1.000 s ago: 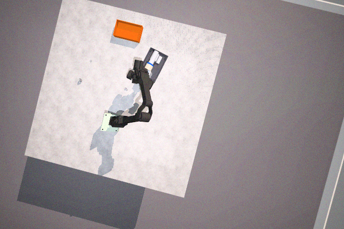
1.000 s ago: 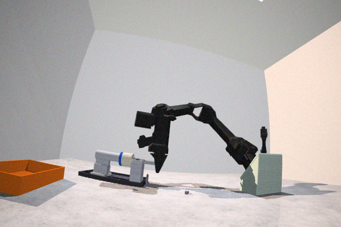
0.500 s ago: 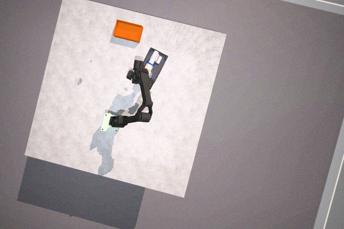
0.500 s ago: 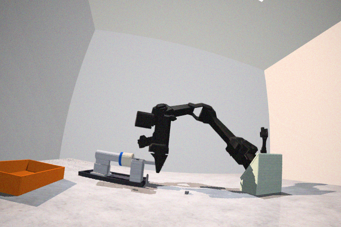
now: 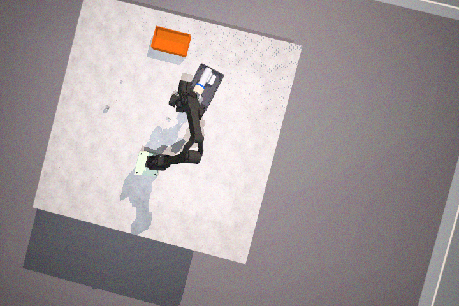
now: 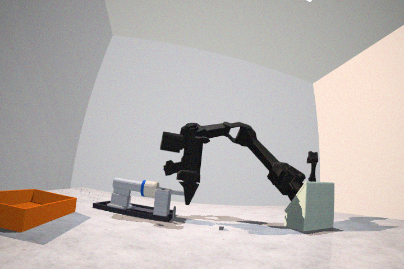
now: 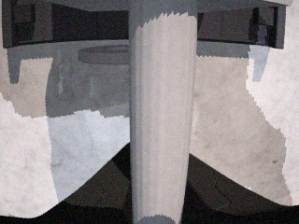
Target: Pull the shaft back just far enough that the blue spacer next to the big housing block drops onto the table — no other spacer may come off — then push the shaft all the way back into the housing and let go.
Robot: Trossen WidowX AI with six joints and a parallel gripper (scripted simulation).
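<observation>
The shaft is 80 mm ahead of my gripper tip, 30 mm above it and 20 mm to the right of it. The rest, counted from my gripper tip: blue spacer: 140 mm ahead, 30 mm to the right, 30 mm above; orange bin: 360 mm ahead, 210 mm to the left, 40 mm below; dark bit: 120 mm to the left, 70 mm behind, 40 mm below.
</observation>
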